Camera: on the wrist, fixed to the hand. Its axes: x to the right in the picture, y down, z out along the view.
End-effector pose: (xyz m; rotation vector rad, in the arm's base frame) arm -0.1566 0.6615 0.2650 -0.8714 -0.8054 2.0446
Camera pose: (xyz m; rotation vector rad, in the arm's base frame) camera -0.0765 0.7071 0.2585 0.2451 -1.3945 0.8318
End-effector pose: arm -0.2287 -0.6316 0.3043 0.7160 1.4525 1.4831
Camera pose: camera -0.2878 -0.6706 0.2449 -0.1744 0.9117 0.2647
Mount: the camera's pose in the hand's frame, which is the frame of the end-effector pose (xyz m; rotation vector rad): 0.0010 -0.0498 -0.0778 -0.2364 -0.5199 -1.4431
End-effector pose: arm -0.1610 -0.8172 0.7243 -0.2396 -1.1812 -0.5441
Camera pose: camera -0.1237 -0.8949 0.6911 0.3642 -1.6868 -1.9704
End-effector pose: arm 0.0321 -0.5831 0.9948 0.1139 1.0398 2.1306
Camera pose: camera 0.0312 -0.6131 0.9074 -0.1598 0.2932 0.7897
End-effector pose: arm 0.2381 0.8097 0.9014 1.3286 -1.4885 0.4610
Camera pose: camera 0.3161 0.8571 0.9154 1.9882 -0.5659 -1.0016
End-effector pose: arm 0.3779 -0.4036 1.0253 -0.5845 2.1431 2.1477
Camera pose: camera 0.4095 -0.4777 0.9801 -0.9827 0.6720 1.3773
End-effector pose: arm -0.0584 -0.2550 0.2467 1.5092 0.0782 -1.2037
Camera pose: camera -0.0408 -0.1785 0.1979 0.7362 1.0454 -2.5400
